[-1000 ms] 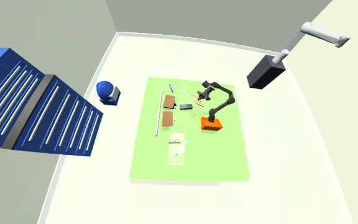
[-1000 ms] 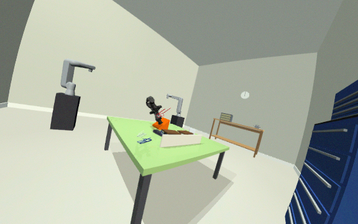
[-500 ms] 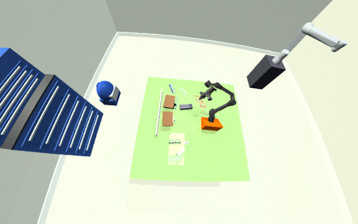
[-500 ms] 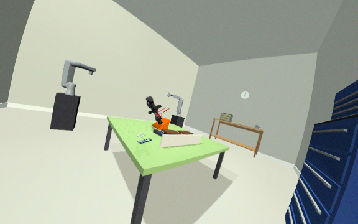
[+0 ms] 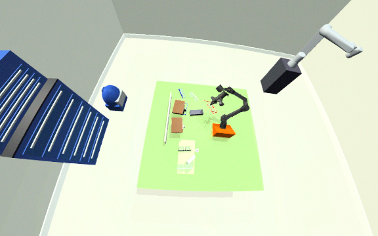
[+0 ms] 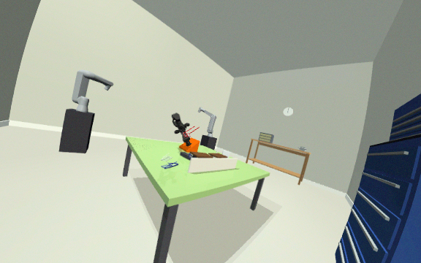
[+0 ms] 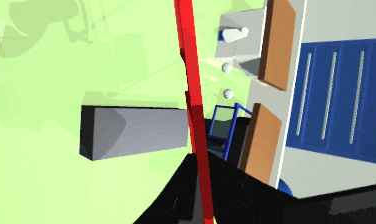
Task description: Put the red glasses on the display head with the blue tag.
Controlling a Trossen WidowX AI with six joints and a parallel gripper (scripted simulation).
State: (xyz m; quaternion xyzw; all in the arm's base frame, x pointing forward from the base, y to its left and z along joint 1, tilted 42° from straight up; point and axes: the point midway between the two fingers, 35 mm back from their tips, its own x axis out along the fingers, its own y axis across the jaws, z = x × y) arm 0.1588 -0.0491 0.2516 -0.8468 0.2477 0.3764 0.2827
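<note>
The display head is 30 cm ahead of my gripper tip, 22 cm to the left of it and 16 cm below it. Round my gripper tip: white peg 9 cm ahead, 45 cm to the left, 19 cm below; then long white panel 44 cm ahead, 11 cm to the left, 16 cm below; then dark case 12 cm ahead, 19 cm below.
</note>
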